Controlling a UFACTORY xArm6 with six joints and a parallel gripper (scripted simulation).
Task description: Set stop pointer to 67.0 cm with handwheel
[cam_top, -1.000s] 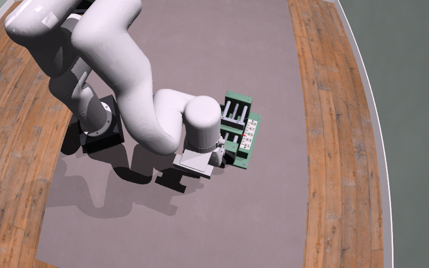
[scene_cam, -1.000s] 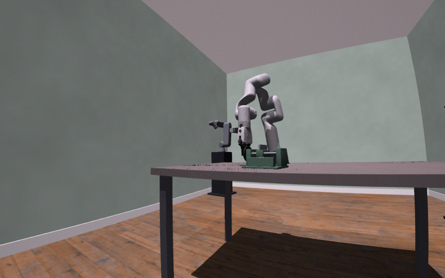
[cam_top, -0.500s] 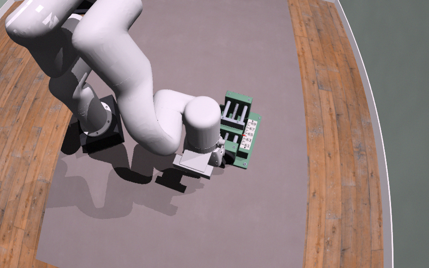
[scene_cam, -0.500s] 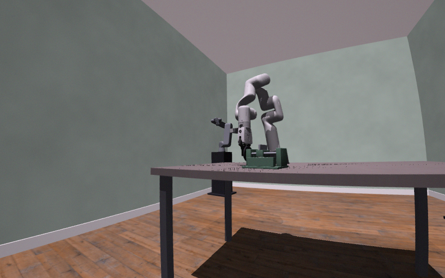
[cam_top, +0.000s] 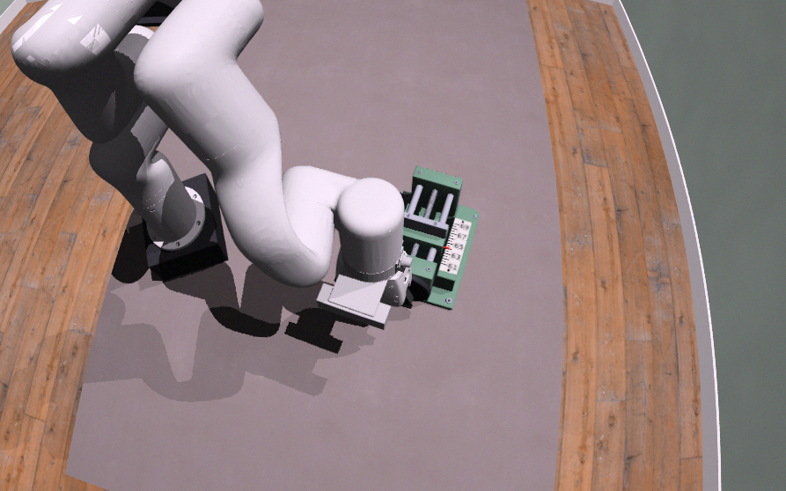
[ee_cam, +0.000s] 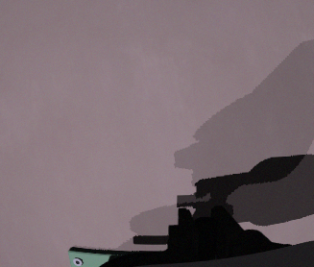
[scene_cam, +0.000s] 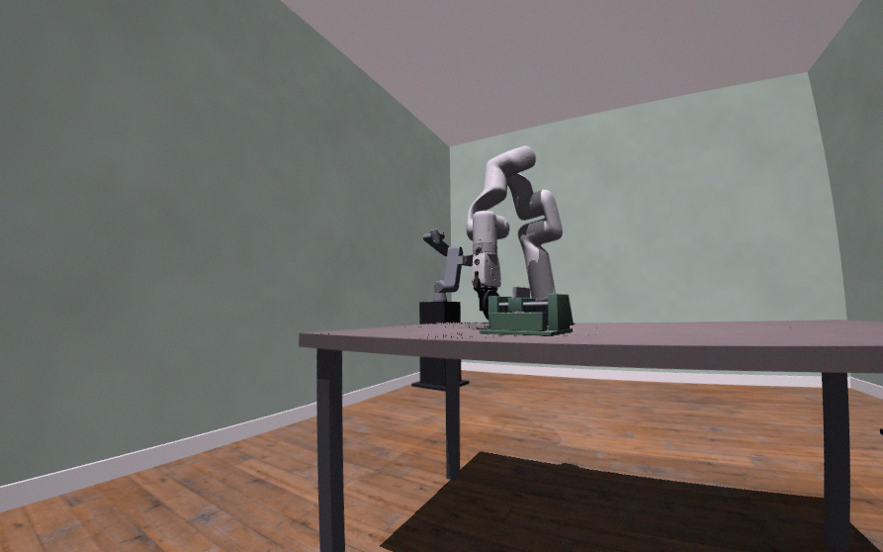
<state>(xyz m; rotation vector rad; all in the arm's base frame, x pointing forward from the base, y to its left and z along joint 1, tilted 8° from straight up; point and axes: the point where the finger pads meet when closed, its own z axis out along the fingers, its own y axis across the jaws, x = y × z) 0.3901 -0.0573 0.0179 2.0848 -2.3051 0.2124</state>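
Right now my hand is 20 mm to the right of the black handwheel and 10 mm short of it. Round my hand: stop block (130 mm to the left, 60 mm ahead, 10 mm above).
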